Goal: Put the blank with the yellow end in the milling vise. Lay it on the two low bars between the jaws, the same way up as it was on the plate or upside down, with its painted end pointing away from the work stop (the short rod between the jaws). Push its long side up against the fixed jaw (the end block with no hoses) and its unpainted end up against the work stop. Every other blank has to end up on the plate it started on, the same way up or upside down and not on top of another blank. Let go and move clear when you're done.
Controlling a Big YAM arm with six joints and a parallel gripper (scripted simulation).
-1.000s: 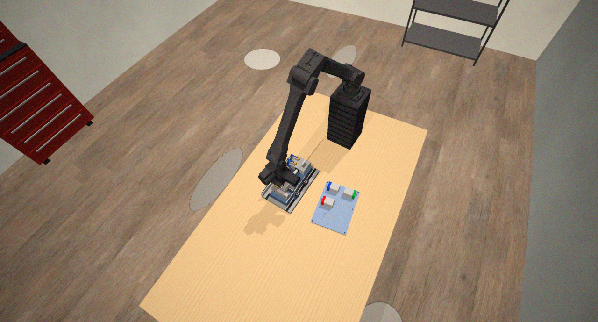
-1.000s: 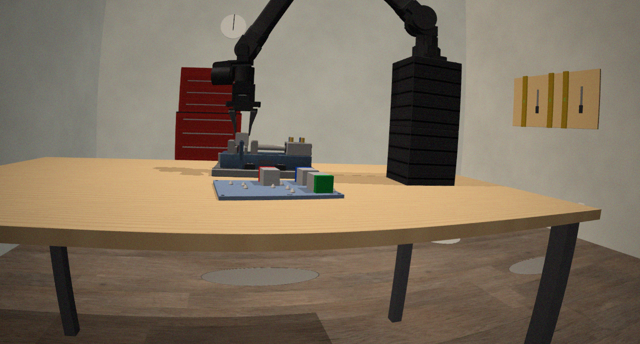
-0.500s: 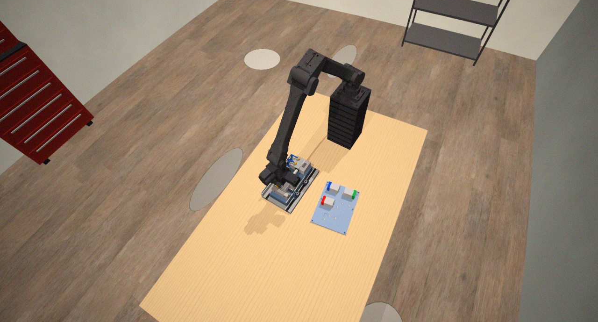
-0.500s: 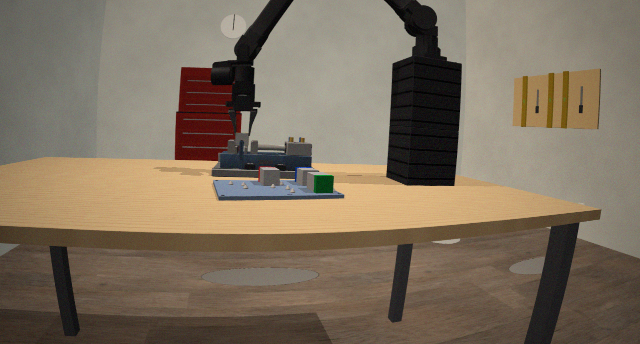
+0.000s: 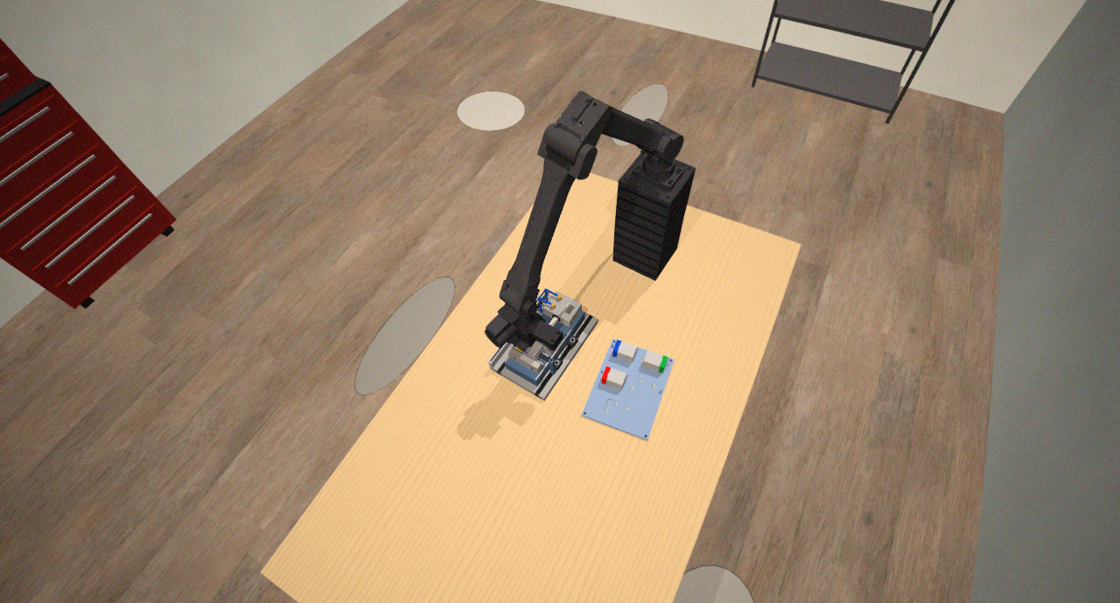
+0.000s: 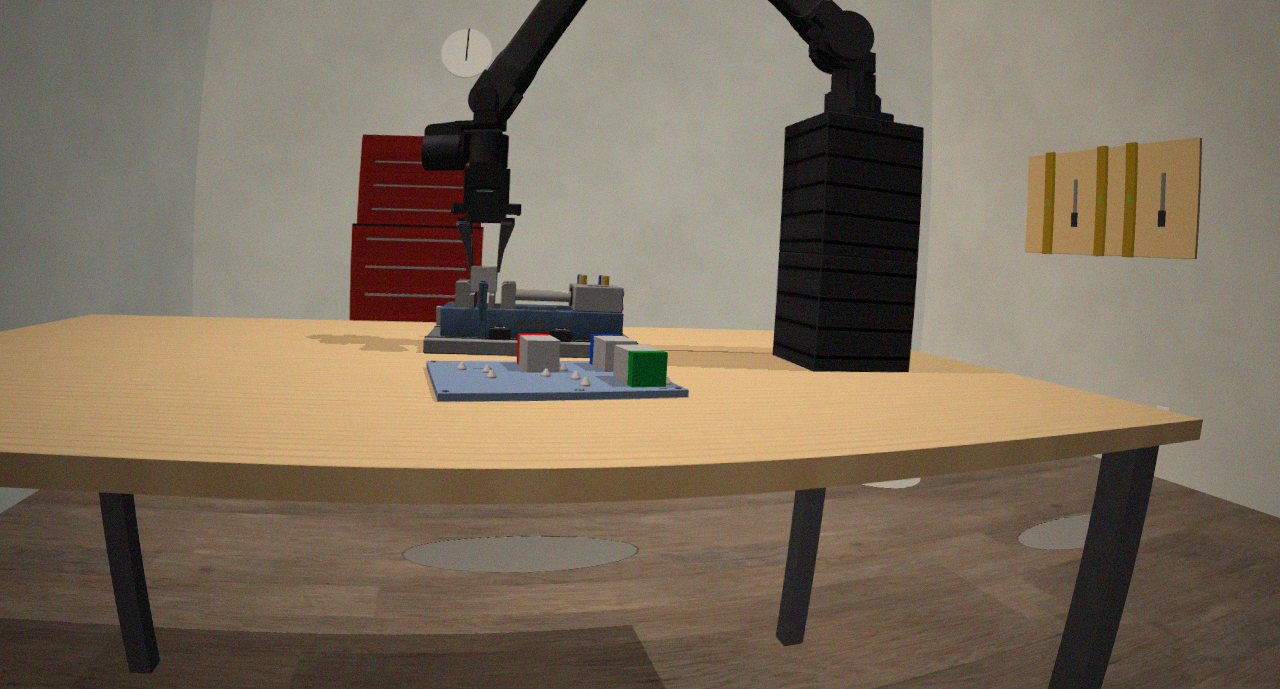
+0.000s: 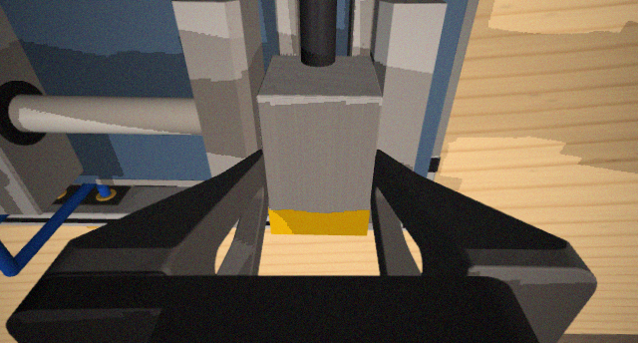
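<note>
My hand is 2 cm above the yellow-ended blank. The rest, counted from my hand: work stop rod: 5 cm to the left, 3 cm below; fixed jaw: 4 cm below, 3 cm ahead; moving jaw: 4 cm below, 4 cm behind.
</note>
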